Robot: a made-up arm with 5 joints. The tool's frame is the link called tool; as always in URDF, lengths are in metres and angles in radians. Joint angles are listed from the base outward.
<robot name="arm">
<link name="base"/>
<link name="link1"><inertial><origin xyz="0.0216 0.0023 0.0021"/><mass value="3.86"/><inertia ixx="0.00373" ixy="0" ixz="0" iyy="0.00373" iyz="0" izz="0.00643"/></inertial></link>
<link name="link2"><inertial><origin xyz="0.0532 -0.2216 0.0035"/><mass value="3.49"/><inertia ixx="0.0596" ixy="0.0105" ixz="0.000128" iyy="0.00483" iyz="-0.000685" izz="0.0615"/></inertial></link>
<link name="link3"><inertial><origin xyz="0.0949 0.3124 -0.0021"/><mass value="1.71"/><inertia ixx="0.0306" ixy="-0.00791" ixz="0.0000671" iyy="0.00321" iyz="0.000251" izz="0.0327"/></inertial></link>
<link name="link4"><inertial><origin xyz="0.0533 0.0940 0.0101"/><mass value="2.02"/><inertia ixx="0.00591" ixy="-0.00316" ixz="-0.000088" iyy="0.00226" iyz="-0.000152" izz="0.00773"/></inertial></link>
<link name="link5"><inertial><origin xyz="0.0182 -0.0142 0.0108"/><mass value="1.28"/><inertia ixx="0.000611" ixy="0" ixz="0" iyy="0.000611" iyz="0" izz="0.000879"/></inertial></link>
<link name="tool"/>
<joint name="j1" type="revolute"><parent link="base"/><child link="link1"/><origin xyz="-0.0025 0.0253 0.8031" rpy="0 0 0"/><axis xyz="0 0 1"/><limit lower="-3.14" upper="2.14"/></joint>
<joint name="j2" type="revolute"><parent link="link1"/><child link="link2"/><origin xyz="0.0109 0.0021 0.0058" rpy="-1.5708 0 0"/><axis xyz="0 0 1"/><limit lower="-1.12" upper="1.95"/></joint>
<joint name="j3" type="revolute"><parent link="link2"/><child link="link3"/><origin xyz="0.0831 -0.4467 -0.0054" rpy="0 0 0"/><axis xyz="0 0 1"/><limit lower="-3.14" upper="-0.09"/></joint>
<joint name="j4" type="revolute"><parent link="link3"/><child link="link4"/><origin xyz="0.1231 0.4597 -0.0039" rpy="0 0 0"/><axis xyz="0 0 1"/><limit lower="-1.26" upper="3.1"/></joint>
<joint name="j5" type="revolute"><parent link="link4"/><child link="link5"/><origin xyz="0.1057 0.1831 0.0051" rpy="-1.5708 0 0"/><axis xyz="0 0 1"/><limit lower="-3.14" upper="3.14"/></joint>
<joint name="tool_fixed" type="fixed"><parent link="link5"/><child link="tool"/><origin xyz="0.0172 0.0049 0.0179" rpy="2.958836 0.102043 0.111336"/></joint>
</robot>
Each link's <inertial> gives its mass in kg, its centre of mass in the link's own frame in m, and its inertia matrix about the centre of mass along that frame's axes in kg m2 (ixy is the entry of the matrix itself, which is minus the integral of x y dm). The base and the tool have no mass. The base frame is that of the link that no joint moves.
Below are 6 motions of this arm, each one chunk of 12 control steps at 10 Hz.
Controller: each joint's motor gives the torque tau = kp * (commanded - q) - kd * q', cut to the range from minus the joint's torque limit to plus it. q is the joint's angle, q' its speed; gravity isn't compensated. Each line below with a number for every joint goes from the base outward.
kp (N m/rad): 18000 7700 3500 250 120
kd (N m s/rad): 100 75 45 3.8 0.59
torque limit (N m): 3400 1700 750 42 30
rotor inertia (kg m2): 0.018 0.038 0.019 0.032 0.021
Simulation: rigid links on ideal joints. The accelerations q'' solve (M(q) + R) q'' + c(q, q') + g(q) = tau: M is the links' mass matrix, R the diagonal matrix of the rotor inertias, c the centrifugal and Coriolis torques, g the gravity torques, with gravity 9.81 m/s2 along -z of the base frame. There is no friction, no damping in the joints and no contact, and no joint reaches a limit. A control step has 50 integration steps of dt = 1/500 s. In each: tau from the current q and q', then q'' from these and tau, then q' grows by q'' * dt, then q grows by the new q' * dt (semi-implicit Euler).
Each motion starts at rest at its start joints. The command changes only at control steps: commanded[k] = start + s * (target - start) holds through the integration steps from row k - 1 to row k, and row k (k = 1, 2, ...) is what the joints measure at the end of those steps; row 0 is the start. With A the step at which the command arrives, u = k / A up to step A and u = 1 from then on. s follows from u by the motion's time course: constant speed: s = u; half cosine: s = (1 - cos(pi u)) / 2; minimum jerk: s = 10 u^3 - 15 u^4 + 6 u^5; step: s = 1 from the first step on.
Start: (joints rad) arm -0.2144 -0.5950 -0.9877 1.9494 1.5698
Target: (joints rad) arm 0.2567 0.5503 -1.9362 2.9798 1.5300
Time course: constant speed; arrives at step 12
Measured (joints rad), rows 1 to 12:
1: -0.1751 -0.4985 -1.0625 2.0184 1.5672
2: -0.1359 -0.4012 -1.1402 2.0944 1.5623
3: -0.0966 -0.3051 -1.2187 2.1779 1.5583
4: -0.0574 -0.2087 -1.2972 2.2583 1.5539
5: -0.0182 -0.1124 -1.3759 2.3394 1.5497
6: 0.0209 -0.0163 -1.4546 2.4207 1.5455
7: 0.0603 0.0798 -1.5335 2.5022 1.5417
8: 0.1001 0.1759 -1.6123 2.5840 1.5385
9: 0.1404 0.2719 -1.6911 2.6663 1.5361
10: 0.1805 0.3679 -1.7700 2.7491 1.5342
11: 0.2201 0.4638 -1.8488 2.8323 1.5324
12: 0.2592 0.5597 -1.9276 2.9160 1.5306

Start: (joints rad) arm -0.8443 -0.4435 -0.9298 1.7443 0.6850
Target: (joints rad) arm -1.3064 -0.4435 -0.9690 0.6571 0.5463
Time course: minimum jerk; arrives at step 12
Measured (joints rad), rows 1 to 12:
1: -0.8467 -0.4417 -0.9234 1.7440 0.6841
2: -0.8607 -0.4415 -0.9257 1.7027 0.6790
3: -0.8921 -0.4418 -0.9298 1.6225 0.6682
4: -0.9413 -0.4424 -0.9356 1.5026 0.6518
5: -1.0044 -0.4434 -0.9426 1.3527 0.6312
6: -1.0752 -0.4444 -0.9496 1.1888 0.6086
7: -1.1460 -0.4449 -0.9555 1.0274 0.5866
8: -1.2091 -0.4447 -0.9597 0.8851 0.5680
9: -1.2583 -0.4438 -0.9621 0.7757 0.5548
10: -1.2898 -0.4427 -0.9629 0.7078 0.5476
11: -1.3040 -0.4417 -0.9623 0.6799 0.5457
12: -1.3064 -0.4411 -0.9616 0.6770 0.5464

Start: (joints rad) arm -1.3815 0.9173 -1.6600 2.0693 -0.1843
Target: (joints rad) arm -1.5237 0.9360 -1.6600 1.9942 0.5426
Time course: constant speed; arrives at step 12
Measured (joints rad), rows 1 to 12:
1: -1.3931 0.9261 -1.6541 2.0410 -0.1371
2: -1.4052 0.9263 -1.6556 2.0415 -0.0771
3: -1.4170 0.9275 -1.6559 2.0348 -0.0158
4: -1.4288 0.9294 -1.6556 2.0280 0.0447
5: -1.4407 0.9308 -1.6557 2.0223 0.1047
6: -1.4525 0.9324 -1.6557 2.0160 0.1647
7: -1.4643 0.9339 -1.6557 2.0099 0.2248
8: -1.4762 0.9355 -1.6557 2.0037 0.2849
9: -1.4880 0.9370 -1.6557 1.9976 0.3450
10: -1.4998 0.9386 -1.6557 1.9915 0.4052
11: -1.5117 0.9402 -1.6557 1.9854 0.4654
12: -1.5235 0.9417 -1.6557 1.9792 0.5257

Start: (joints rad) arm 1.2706 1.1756 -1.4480 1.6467 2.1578
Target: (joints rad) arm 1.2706 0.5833 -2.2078 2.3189 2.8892
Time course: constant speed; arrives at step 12
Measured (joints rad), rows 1 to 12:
1: 1.2706 1.1192 -1.5270 1.6772 2.2090
2: 1.2706 1.0670 -1.5906 1.7514 2.2738
3: 1.2706 1.0192 -1.6511 1.8122 2.3363
4: 1.2706 0.9688 -1.7149 1.8711 2.3984
5: 1.2706 0.9192 -1.7776 1.9316 2.4604
6: 1.2705 0.8697 -1.8403 1.9918 2.5222
7: 1.2705 0.8201 -1.9032 2.0520 2.5839
8: 1.2705 0.7706 -1.9661 2.1122 2.6455
9: 1.2705 0.7211 -2.0289 2.1724 2.7070
10: 1.2704 0.6717 -2.0919 2.2327 2.7683
11: 1.2704 0.6222 -2.1548 2.2930 2.8296
12: 1.2704 0.5728 -2.2179 2.3533 2.8907

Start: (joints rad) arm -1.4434 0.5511 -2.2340 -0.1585 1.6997
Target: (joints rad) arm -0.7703 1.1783 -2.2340 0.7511 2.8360
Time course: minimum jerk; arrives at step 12
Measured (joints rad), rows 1 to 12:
1: -1.4404 0.5637 -2.2231 -0.1249 1.7107
2: -1.4228 0.5837 -2.2219 -0.0922 1.7511
3: -1.3832 0.6336 -2.2137 -0.0016 1.8403
4: -1.3228 0.7063 -2.2063 0.1217 1.9667
5: -1.2443 0.7957 -2.2024 0.2583 2.1152
6: -1.1518 0.8937 -2.2007 0.4010 2.2717
7: -1.0524 0.9874 -2.2043 0.5259 2.4250
8: -0.9573 1.0694 -2.2088 0.6341 2.5650
9: -0.8777 1.1312 -2.2144 0.7127 2.6790
10: -0.8209 1.1692 -2.2197 0.7574 2.7597
11: -0.7887 1.1841 -2.2247 0.7688 2.8062
12: -0.7760 1.1849 -2.2276 0.7637 2.8256

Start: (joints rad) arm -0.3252 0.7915 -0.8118 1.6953 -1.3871
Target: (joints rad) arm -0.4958 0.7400 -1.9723 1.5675 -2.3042
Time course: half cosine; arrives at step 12
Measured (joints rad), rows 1 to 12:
1: -0.3281 0.7943 -0.8324 1.6660 -1.3972
2: -0.3366 0.7920 -0.8923 1.6510 -1.4360
3: -0.3502 0.7865 -0.9888 1.6323 -1.5042
4: -0.3684 0.7780 -1.1142 1.6136 -1.5962
5: -0.3895 0.7675 -1.2588 1.5967 -1.7040
6: -0.4113 0.7573 -1.4111 1.5824 -1.8195
7: -0.4323 0.7493 -1.5603 1.5715 -1.9354
8: -0.4516 0.7438 -1.6972 1.5638 -2.0447
9: -0.4684 0.7407 -1.8132 1.5595 -2.1409
10: -0.4819 0.7399 -1.9005 1.5590 -2.2184
11: -0.4910 0.7414 -1.9530 1.5620 -2.2719
12: -0.4951 0.7451 -1.9672 1.5683 -2.2977

